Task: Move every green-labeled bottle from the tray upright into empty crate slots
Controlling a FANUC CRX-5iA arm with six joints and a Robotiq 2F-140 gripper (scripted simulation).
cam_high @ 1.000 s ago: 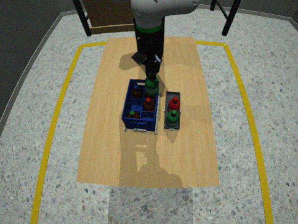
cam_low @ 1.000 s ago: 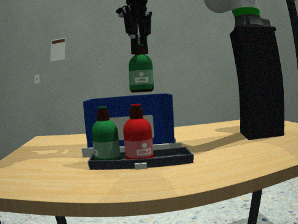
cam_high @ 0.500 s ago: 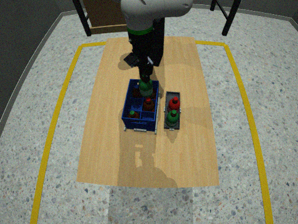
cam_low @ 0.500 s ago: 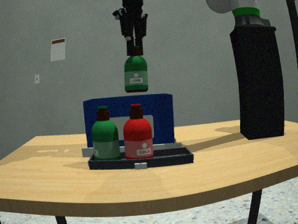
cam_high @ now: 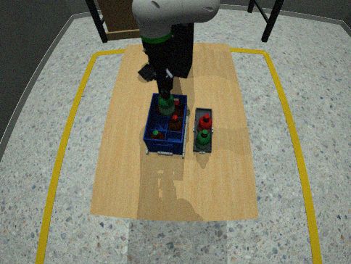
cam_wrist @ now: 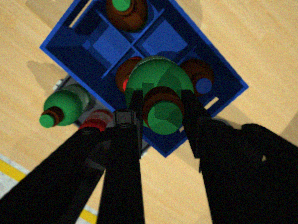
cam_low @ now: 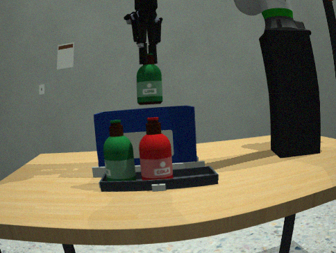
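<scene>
Right now the blue crate is 2 cm ahead of my hand, 1 cm to the right of it and 26 cm below it. Round my hand: red cola bottle: 4 cm ahead, 20 cm to the left, 26 cm below; then tray: 4 cm ahead, 19 cm to the left, 33 cm below.
</scene>
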